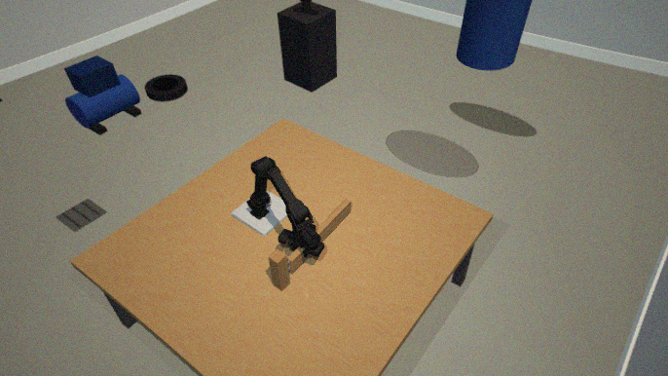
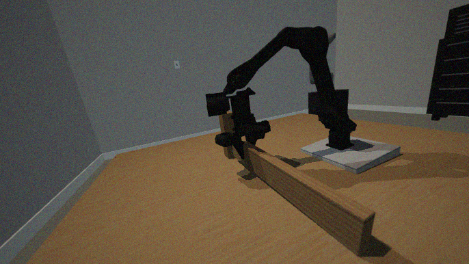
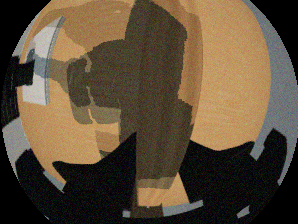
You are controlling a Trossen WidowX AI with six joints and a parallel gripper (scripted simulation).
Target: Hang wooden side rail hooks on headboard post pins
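Now: gripper tip 130 mm to the left of the wooden headboard post, 40 mm below it and 10 mm short of it.
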